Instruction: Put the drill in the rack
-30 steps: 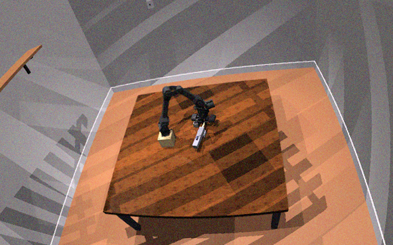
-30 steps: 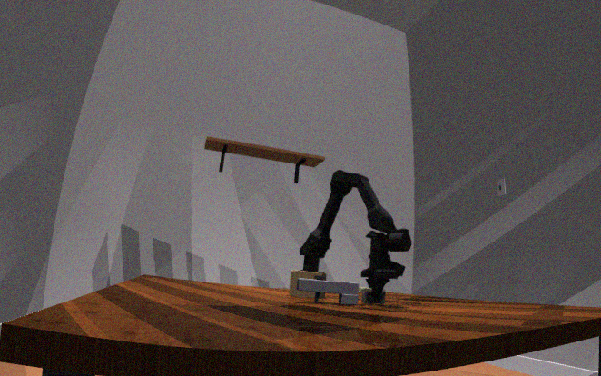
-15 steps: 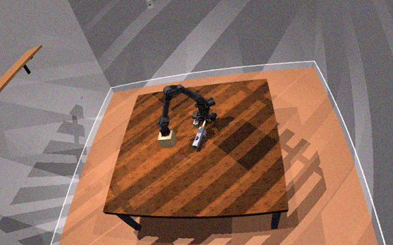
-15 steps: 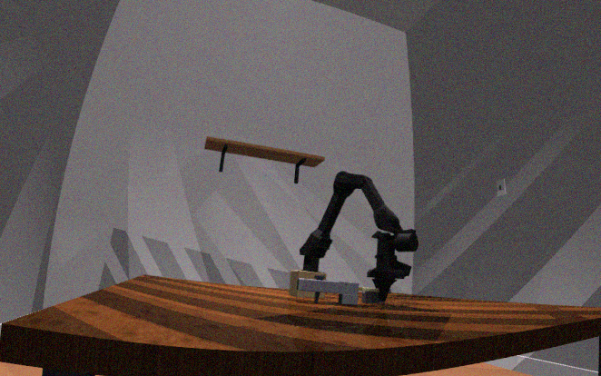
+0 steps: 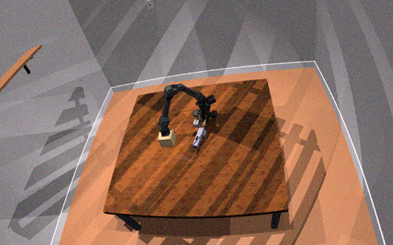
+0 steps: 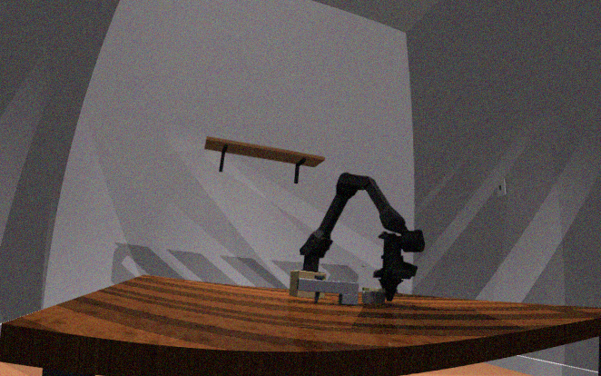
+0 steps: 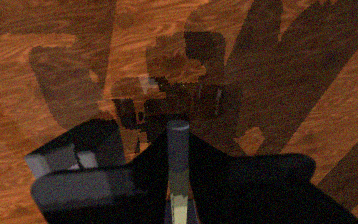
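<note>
Now: the drill 10 mm behind my gripper tip, 40 mm to the right of it and 30 mm above it. From my gripper tip the other things lie so: grey block 80 mm behind, 10 mm above.
</note>
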